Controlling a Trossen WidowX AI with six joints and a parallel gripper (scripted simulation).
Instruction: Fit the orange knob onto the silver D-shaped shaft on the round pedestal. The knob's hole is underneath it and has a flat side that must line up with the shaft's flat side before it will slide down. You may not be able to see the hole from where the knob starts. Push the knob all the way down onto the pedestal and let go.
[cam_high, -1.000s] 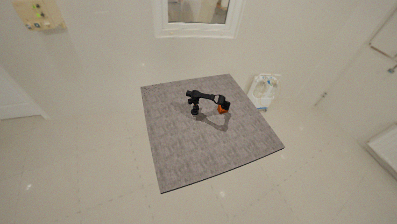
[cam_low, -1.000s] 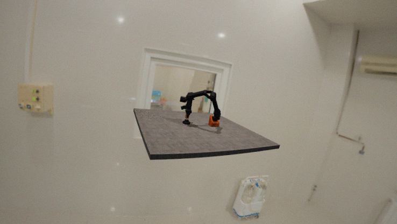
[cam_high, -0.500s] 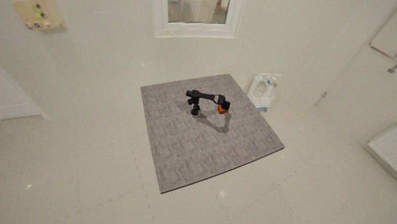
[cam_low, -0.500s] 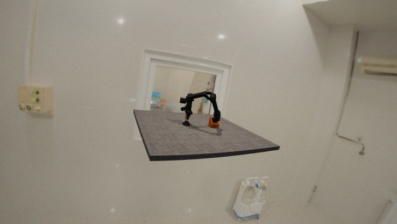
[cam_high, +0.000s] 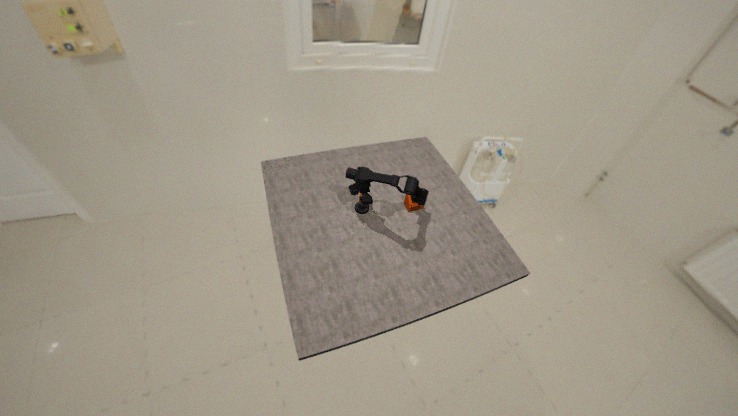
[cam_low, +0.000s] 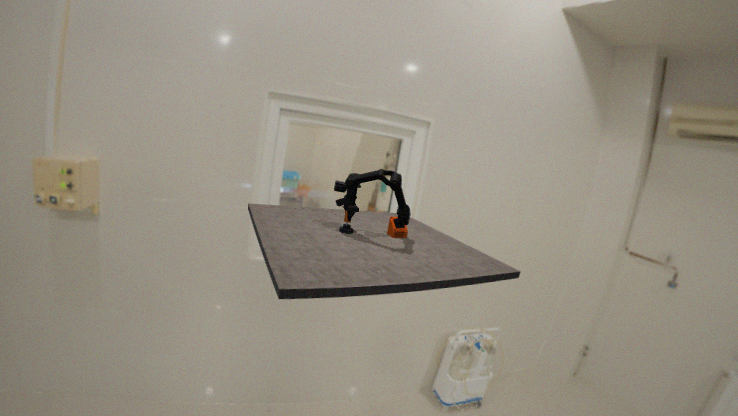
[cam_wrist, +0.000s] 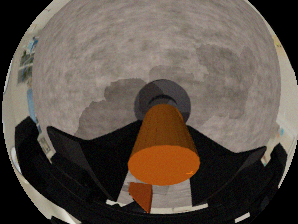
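Now: gripper tip 3 cm below the orange knob. From my gripper tip the other things lie so: round pedestal 4 cm below.
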